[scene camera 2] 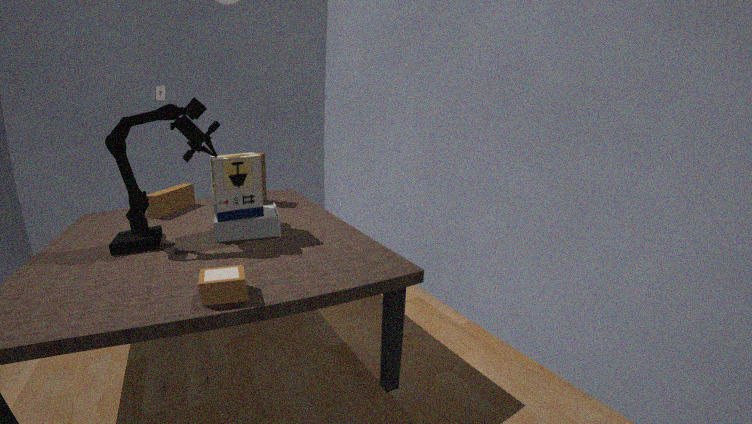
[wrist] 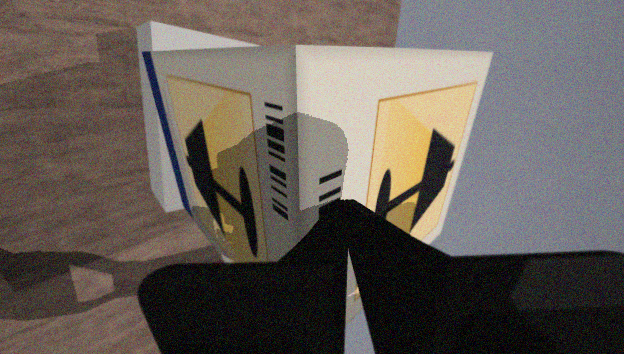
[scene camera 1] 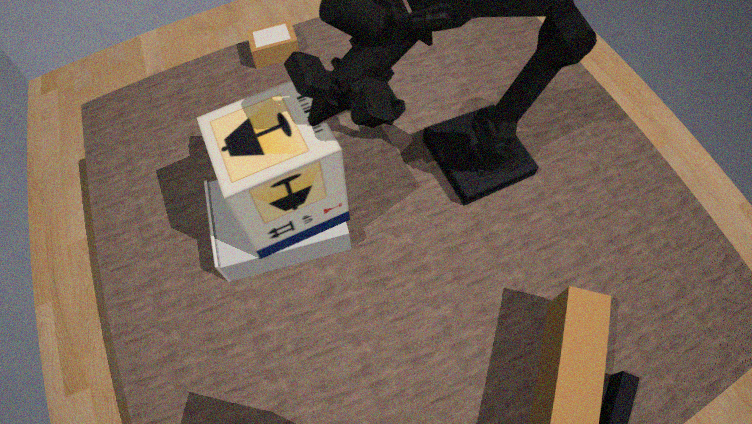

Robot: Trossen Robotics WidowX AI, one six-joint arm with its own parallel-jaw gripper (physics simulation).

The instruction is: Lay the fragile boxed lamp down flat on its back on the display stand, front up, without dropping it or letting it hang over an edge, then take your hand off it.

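Places are measured from the arm's base along level axes (x right, y ahead, z up), in centimetres.
Pixels of known places: gripper, fingertip midpoint: (scene camera 2: 216, 156) (wrist: 344, 209) (scene camera 1: 310, 123); arm's base, origin of the base link: (scene camera 2: 139, 231) (scene camera 1: 486, 160).
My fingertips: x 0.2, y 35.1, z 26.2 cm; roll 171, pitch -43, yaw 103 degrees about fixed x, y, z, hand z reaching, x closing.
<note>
For each thing: its top centre in the pictures, then the offset to it from my fingertips.
- small orange-brown block with a white top, middle of its top: (scene camera 2: 221, 273) (scene camera 1: 271, 35) dx +52.4, dy +0.6, dz -23.9 cm
- long wooden block, middle of its top: (scene camera 1: 581, 376) (scene camera 2: 170, 189) dx -46.9, dy -29.1, dz -18.9 cm
- dark block, middle of its top: (scene camera 1: 624, 403) dx -54.7, dy -37.3, dz -24.9 cm
The boxed lamp (scene camera 1: 287, 194) (scene camera 2: 236, 189) (wrist: 310, 90) stands upright on the display stand (scene camera 1: 289, 259) (scene camera 2: 247, 231) (wrist: 165, 190), turned slightly relative to it. It is white with yellow lamp panels and a blue band at the bottom; the lamp pictures on its sides show upside down. In scene camera 1 bare stand surface shows at the left, beside a thin raised rim. My gripper (scene camera 1: 313, 122) (scene camera 2: 215, 154) (wrist: 344, 209) is shut and empty. Its fingertips are at the box's top, by the barcode edge on the arm's side; whether they touch is unclear. The box's far underside is hidden.
A small orange-brown block with a white top (scene camera 1: 273, 52) (scene camera 2: 223, 289) lies near a table edge. A long wooden block (scene camera 1: 581, 358) (scene camera 2: 173, 200) and a dark block (scene camera 1: 621, 395) stand on another side. The arm's base (scene camera 1: 479, 158) (scene camera 2: 135, 239) is beside the stand.
</note>
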